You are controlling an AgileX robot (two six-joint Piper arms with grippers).
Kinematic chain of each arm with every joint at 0, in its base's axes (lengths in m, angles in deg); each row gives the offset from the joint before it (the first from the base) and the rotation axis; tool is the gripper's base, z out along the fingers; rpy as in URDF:
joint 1: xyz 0 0 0.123 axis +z
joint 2: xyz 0 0 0 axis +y
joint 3: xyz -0.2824 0 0.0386 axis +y
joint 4: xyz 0.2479 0 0.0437 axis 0.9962 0 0.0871
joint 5: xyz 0 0 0 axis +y
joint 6: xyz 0.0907 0 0.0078 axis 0.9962 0 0.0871
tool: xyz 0 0 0 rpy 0 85 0
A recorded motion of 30 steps. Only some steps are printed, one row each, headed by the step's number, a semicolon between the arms.
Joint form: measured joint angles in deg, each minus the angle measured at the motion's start. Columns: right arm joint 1, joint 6, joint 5, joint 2, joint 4, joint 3; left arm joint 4, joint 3, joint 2, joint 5, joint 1, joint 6.
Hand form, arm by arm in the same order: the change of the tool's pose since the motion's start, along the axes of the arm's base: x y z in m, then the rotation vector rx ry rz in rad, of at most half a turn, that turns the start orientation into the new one. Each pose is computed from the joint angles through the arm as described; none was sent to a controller.
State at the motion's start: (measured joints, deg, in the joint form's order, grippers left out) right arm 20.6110 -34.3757 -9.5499 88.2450 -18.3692 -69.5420; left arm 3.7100 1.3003 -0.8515 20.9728 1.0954 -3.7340
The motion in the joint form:
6: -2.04 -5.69 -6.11 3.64 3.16 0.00; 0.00 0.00 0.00 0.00 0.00 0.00
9: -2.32 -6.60 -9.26 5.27 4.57 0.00; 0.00 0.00 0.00 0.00 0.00 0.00
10: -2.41 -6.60 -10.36 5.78 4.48 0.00; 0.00 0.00 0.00 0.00 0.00 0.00
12: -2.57 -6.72 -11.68 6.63 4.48 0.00; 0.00 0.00 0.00 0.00 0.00 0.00
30: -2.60 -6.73 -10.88 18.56 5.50 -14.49; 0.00 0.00 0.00 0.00 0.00 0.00
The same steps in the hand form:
6: 0.0184 -0.0059 -0.0143 -0.0205 -0.0547 -0.0147; 0.0000 0.0000 0.0000 0.0000 0.0000 0.0000
9: 0.0249 -0.0051 -0.0204 -0.0009 -0.0755 -0.0146; 0.0000 0.0000 0.0000 0.0000 0.0000 0.0000
10: 0.0268 -0.0047 -0.0222 0.0024 -0.0847 -0.0114; 0.0000 0.0000 0.0000 0.0000 0.0000 0.0000
12: 0.0299 -0.0043 -0.0260 0.0048 -0.0921 -0.0091; 0.0000 0.0000 0.0000 0.0000 0.0000 0.0000
30: 0.0863 0.0129 -0.0310 0.0289 -0.1167 -0.0195; 0.0000 0.0000 0.0000 0.0000 0.0000 0.0000

